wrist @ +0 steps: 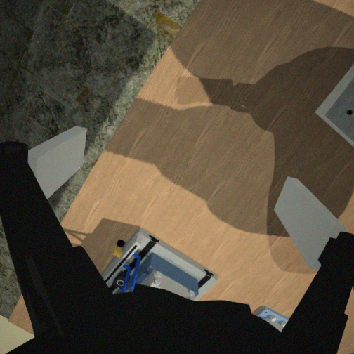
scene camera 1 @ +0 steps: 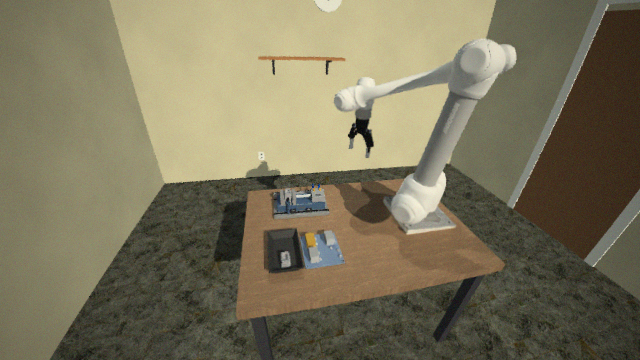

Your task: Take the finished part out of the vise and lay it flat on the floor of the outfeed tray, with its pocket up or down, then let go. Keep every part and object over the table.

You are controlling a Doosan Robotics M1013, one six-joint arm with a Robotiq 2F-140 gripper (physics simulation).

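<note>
My gripper is open and empty, high above the back part of the table, to the right of the vise. The blue and grey vise stands at the table's back left; in the wrist view the gripper's body hides part of it. A light piece shows between the vise jaws in the scene view; its pocket cannot be made out. The dark outfeed tray stands in front of the vise, with a small light grey part on its floor.
A blue board right of the tray bears an orange block and grey blocks. Blue and yellow pieces stand up at the vise's back right. The arm's base plate is at the right.
</note>
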